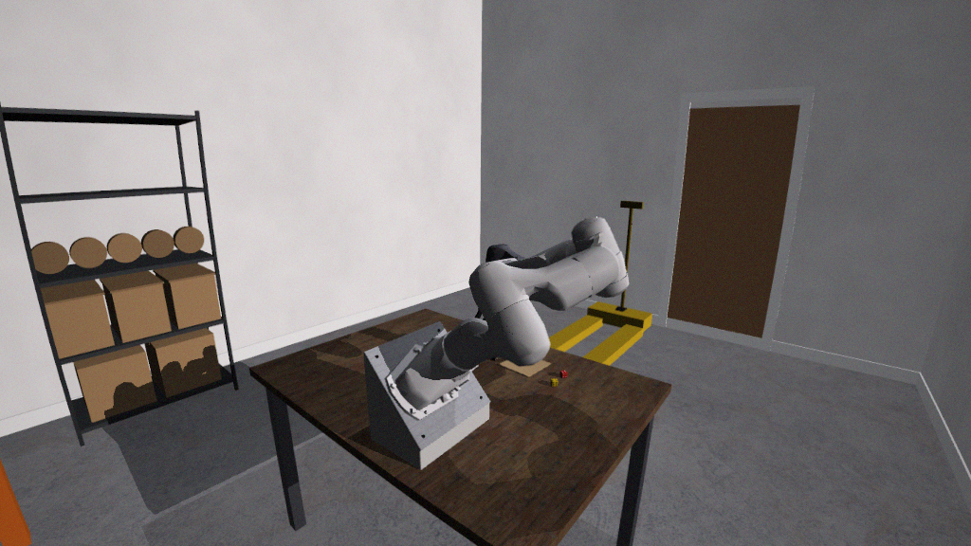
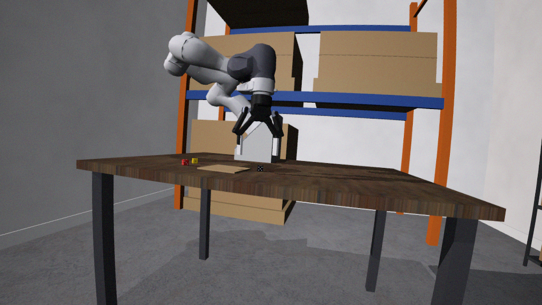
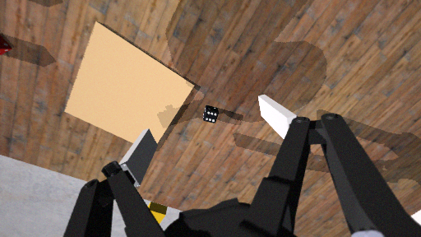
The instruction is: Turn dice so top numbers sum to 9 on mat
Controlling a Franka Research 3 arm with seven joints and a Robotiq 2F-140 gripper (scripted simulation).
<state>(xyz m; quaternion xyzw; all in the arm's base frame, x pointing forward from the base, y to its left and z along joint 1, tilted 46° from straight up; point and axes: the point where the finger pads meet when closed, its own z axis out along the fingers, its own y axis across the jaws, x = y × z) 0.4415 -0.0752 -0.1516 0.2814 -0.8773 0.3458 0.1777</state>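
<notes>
Now: hand 10 mm to the right of the black die and 60 mm above it. The rest, counted from my hand: yellow die 60 mm behind, 260 mm to the right, 60 mm below; red die 10 mm ahead, 270 mm to the right, 60 mm below; tan mat 30 mm ahead, 110 mm to the right, 60 mm below.
</notes>
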